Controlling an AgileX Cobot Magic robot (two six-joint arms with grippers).
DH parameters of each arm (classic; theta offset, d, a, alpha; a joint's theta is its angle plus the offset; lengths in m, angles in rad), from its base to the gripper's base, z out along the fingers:
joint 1: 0 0.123 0 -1.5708
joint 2: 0.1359 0 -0.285 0
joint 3: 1.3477 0 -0.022 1.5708
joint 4: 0 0.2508 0 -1.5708
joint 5: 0 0 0.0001 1.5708
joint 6: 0 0.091 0 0
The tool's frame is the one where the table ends.
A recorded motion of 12 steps. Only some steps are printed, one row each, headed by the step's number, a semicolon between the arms.
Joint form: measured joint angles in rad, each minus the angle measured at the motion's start. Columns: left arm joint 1, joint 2, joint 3, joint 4, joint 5, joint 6; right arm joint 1, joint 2, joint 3, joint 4, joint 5, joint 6.
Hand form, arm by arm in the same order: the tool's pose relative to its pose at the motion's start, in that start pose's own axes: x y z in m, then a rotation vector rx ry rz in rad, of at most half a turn. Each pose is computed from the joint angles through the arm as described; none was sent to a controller.
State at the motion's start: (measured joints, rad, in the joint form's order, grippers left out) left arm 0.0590 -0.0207 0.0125 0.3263 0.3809 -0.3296; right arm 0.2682 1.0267 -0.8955 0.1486 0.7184 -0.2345
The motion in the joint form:
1: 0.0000 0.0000 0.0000 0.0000 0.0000 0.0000; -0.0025 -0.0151 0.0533 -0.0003 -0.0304 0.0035
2: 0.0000 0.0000 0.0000 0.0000 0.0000 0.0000; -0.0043 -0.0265 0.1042 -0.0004 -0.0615 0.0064
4: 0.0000 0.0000 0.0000 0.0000 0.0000 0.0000; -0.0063 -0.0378 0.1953 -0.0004 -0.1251 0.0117
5: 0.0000 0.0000 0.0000 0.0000 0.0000 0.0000; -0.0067 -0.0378 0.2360 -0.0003 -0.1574 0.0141
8: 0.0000 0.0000 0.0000 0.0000 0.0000 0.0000; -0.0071 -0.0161 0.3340 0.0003 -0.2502 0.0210
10: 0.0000 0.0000 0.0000 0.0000 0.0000 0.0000; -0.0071 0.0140 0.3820 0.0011 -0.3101 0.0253
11: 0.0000 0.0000 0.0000 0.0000 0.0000 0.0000; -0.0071 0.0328 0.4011 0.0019 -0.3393 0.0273
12: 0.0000 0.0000 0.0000 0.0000 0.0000 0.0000; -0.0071 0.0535 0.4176 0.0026 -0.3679 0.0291
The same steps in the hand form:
1: 0.0000 0.0000 0.0000 0.0000 0.0000 0.0000; 0.0116 0.0001 0.0050 0.0045 0.0083 0.0086
2: 0.0000 0.0000 0.0000 0.0000 0.0000 0.0000; 0.0227 0.0002 0.0105 0.0085 0.0171 0.0163
4: 0.0000 0.0000 0.0000 0.0000 0.0000 0.0000; 0.0429 0.0005 0.0219 0.0158 0.0342 0.0300
5: 0.0000 0.0000 0.0000 0.0000 0.0000 0.0000; 0.0521 0.0006 0.0278 0.0191 0.0431 0.0360
8: 0.0000 0.0000 0.0000 0.0000 0.0000 0.0000; 0.0748 0.0006 0.0453 0.0285 0.0713 0.0525
10: 0.0000 0.0000 0.0000 0.0000 0.0000 0.0000; 0.0865 0.0001 0.0569 0.0347 0.0904 0.0625
11: 0.0000 0.0000 0.0000 0.0000 0.0000 0.0000; 0.0913 -0.0002 0.0626 0.0377 0.0996 0.0674
12: 0.0000 0.0000 0.0000 0.0000 0.0000 0.0000; 0.0957 -0.0005 0.0682 0.0408 0.1086 0.0719

